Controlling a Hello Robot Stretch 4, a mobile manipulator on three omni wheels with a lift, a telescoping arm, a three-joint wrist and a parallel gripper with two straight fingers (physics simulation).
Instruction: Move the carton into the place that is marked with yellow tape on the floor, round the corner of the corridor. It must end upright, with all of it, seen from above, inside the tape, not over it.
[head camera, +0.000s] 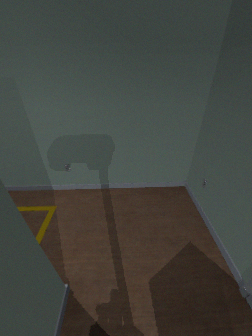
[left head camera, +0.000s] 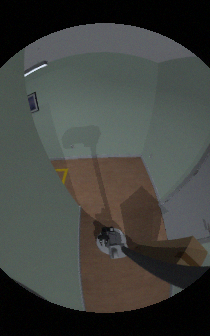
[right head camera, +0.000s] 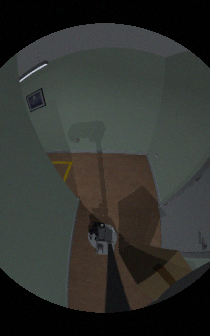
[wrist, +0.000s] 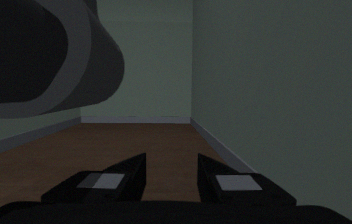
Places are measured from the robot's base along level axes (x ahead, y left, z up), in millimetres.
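Pixels of known places: gripper, fingertip midpoint: (left head camera: 103, 246) (right head camera: 92, 240) (wrist: 171, 168).
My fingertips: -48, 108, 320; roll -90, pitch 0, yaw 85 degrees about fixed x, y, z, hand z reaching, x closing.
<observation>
Behind a point stands the place of what it marks, as x, y, z.
The tall brown carton (left head camera: 196, 248) @[-237, -531, 1005] (right head camera: 181, 265) @[-250, -552, 1005] stands at the lower right of both side head views, beside the robot; the dark mast hides part of it in the left one, and a dark curved part covers its edge in the right one. The carton does not show in the wrist view. A corner of the yellow tape (head camera: 37, 208) @[1551, 1119, -26] (left head camera: 61, 170) @[1518, 1029, -35] (right head camera: 62, 162) @[1546, 1153, -36] shows on the floor at the left, beyond the near wall's corner, and that wall hides the rest. My gripper (wrist: 171, 168) @[-48, 108, 320] is open, with nothing between its fingers, and apart from the carton.
The near left wall (head camera: 25, 270) @[450, 477, 717] (left head camera: 50, 240) @[24, 491, 835] (right head camera: 40, 225) @[25, 491, 831] ends at a corner close ahead. A far wall (head camera: 145, 125) @[1894, -361, 959] crosses beyond the floor. A grey door (left head camera: 192, 215) @[-4, -986, 677] (right head camera: 182, 230) @[-55, -984, 552] is on the right. In the wrist view a wall (wrist: 280, 90) @[-571, 510, 394] runs close along the right.
</observation>
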